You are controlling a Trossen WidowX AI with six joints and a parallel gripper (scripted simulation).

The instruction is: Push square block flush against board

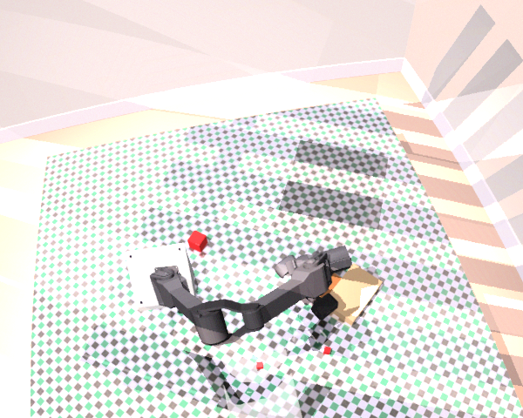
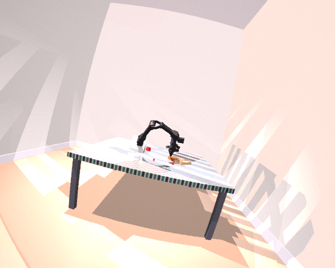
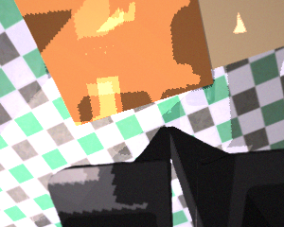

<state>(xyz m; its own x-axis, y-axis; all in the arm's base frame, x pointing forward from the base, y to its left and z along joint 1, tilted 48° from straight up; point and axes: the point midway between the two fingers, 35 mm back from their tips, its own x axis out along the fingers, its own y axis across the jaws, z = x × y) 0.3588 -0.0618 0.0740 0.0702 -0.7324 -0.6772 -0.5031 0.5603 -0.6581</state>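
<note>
Now: gripper tip 60 mm to the right of the orange square block, 40 mm short of it and 30 mm above it. Also, from my gripper tip: red cube: 280 mm behind, 240 mm to the left, 20 mm below; then pale tan board: 140 mm ahead, 30 mm below, 10 mm to the left.
</note>
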